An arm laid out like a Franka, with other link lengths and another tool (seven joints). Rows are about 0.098 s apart.
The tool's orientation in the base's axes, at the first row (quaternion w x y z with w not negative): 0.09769 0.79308 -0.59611 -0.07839
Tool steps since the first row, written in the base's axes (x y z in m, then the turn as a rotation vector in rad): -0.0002 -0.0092 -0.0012 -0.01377 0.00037 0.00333; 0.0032 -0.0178 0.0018 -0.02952 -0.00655 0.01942; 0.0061 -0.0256 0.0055 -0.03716 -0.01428 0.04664; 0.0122 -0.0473 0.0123 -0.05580 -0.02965 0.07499; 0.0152 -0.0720 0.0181 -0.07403 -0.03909 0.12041
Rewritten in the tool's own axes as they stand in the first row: 0.0088 0.0024 0.0018 -0.00420 0.01354 0.00007; 0.0180 0.0023 -0.0014 -0.00204 0.03405 -0.01130; 0.0262 0.0026 -0.0052 0.00306 0.05001 -0.03535; 0.0487 0.0045 -0.0119 0.01244 0.07855 -0.05738; 0.0732 0.0098 -0.0168 0.01610 0.10934 -0.09640
